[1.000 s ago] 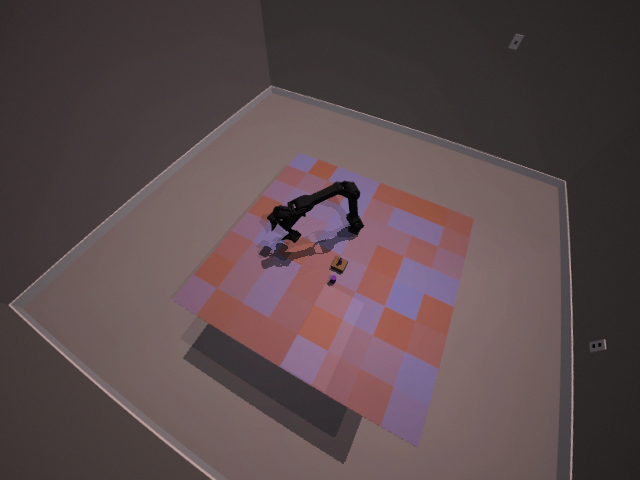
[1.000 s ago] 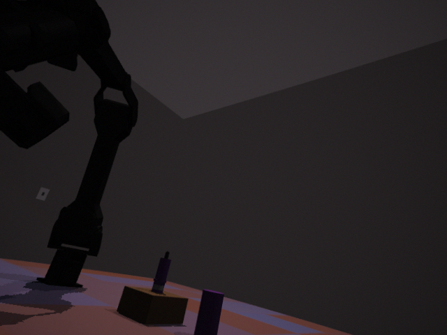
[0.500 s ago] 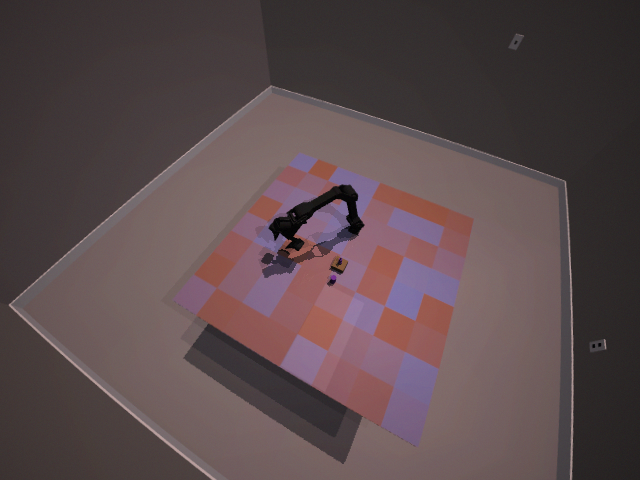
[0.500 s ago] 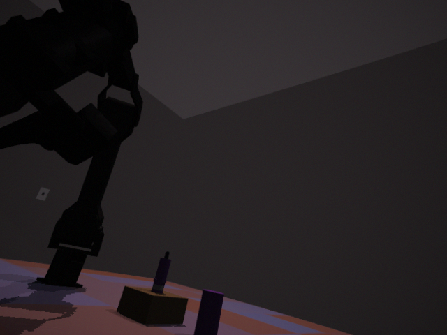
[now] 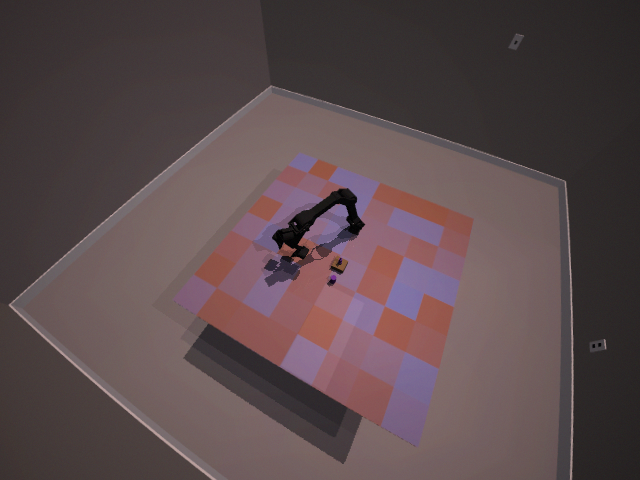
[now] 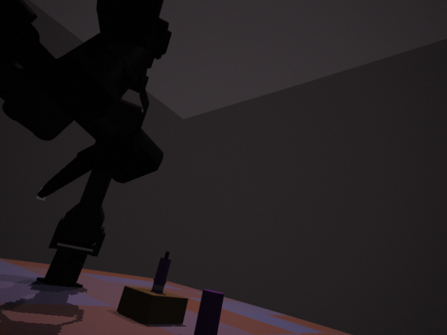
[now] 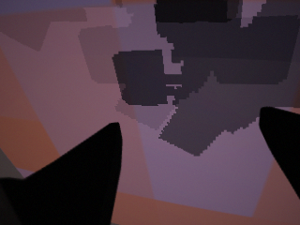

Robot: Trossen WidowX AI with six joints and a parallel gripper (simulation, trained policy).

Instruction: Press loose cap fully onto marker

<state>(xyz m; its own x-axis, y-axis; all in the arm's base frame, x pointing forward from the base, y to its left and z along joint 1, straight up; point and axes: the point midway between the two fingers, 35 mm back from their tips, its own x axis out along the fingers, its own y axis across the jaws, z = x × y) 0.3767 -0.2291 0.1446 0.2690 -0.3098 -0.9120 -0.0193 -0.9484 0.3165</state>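
Right now the purple cap is 20 mm behind my gripper tip, 270 mm to the left of it and 90 mm below it. Round my gripper tip: holder block: 120 mm behind, 260 mm to the left, 100 mm below.
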